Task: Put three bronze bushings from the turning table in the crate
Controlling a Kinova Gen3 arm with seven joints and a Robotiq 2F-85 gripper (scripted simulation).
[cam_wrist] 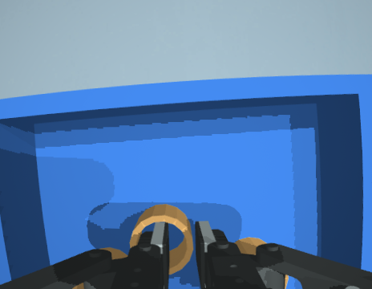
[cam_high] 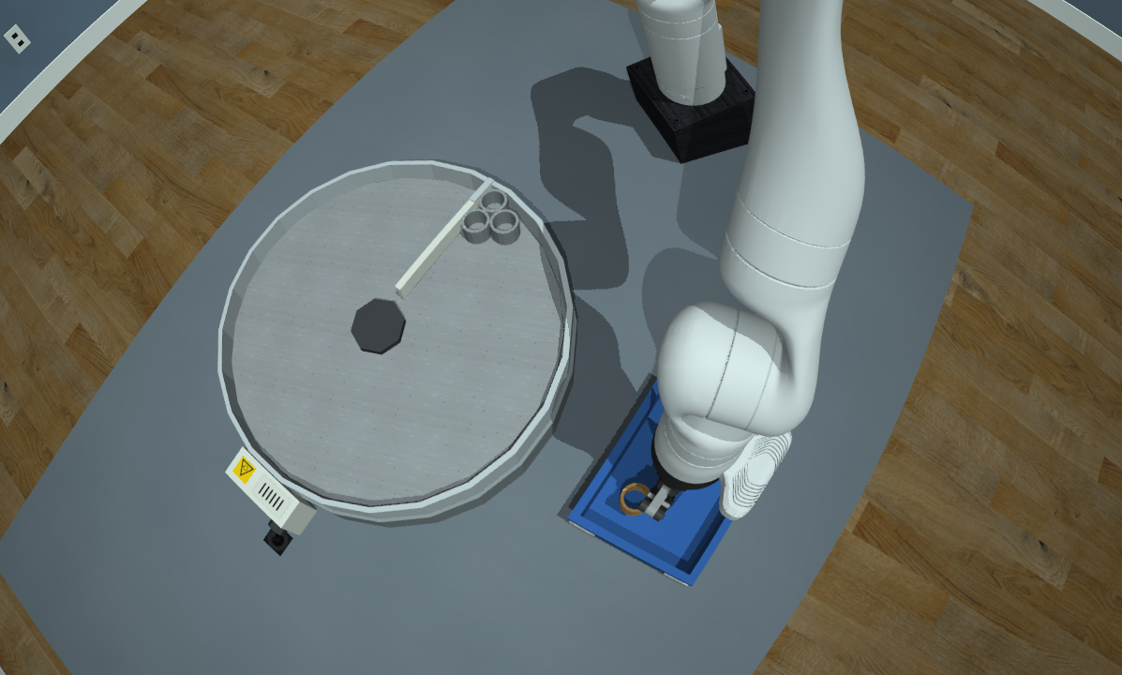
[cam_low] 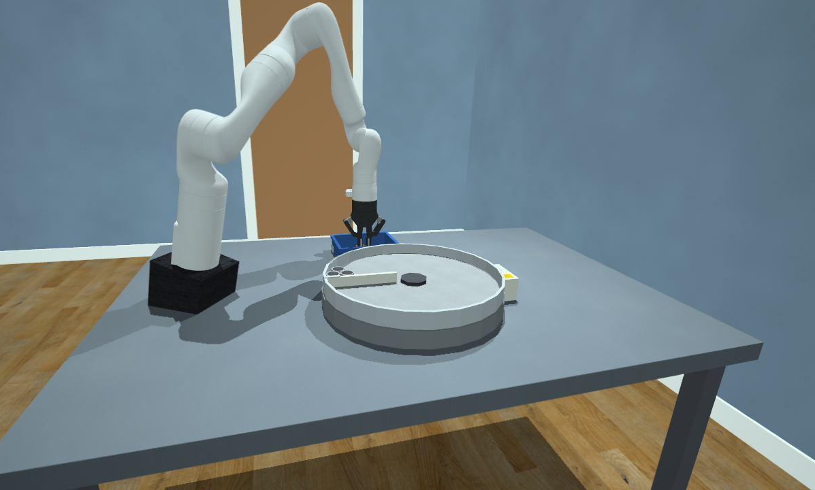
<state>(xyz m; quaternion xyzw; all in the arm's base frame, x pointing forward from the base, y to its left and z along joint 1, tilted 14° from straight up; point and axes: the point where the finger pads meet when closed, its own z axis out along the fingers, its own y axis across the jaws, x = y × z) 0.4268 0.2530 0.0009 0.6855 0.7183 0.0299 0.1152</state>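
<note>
Right now the blue crate is 10 mm below my hand. The rest, counted from my hand: turning table: 60 mm ahead, 350 mm to the right, 10 mm above.
</note>
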